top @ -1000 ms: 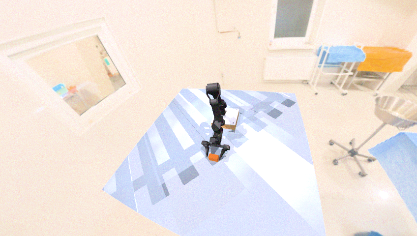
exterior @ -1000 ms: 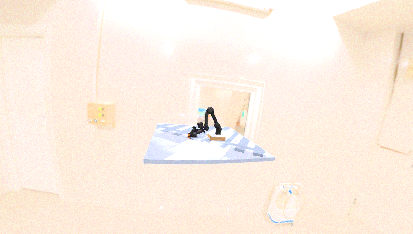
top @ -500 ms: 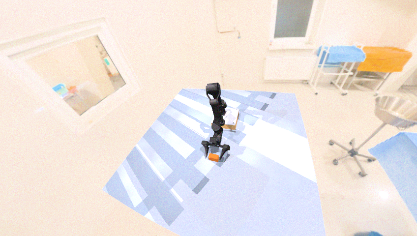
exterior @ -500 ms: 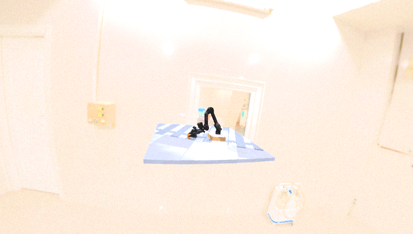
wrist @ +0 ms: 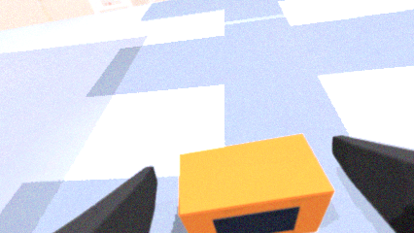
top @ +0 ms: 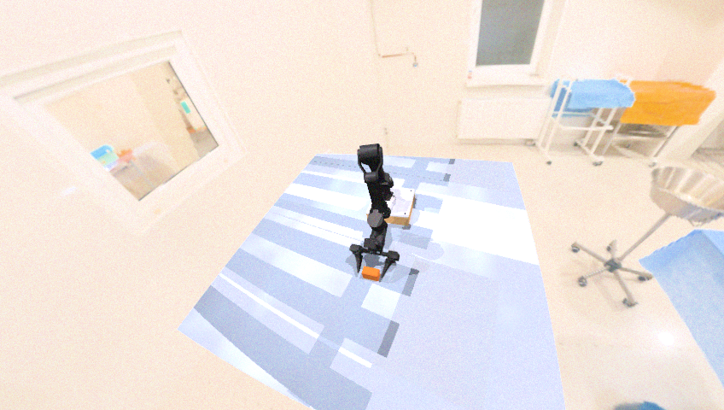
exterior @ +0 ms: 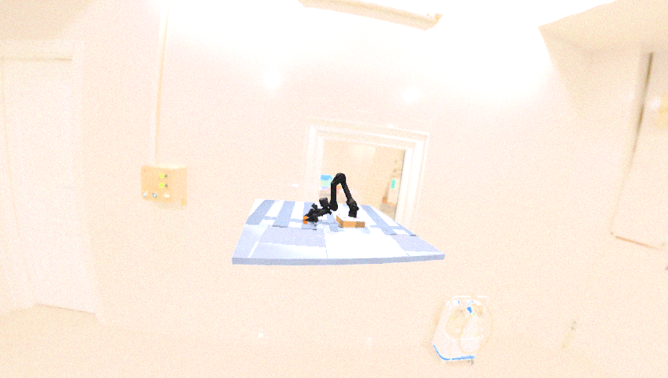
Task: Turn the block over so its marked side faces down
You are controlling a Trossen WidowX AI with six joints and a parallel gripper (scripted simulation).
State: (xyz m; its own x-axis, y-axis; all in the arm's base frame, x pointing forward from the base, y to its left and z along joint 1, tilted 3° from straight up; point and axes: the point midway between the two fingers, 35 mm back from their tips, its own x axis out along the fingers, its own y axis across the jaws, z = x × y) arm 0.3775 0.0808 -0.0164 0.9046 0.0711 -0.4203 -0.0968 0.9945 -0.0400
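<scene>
My gripper tip is 20 mm past the orange block and 10 mm above it.
</scene>
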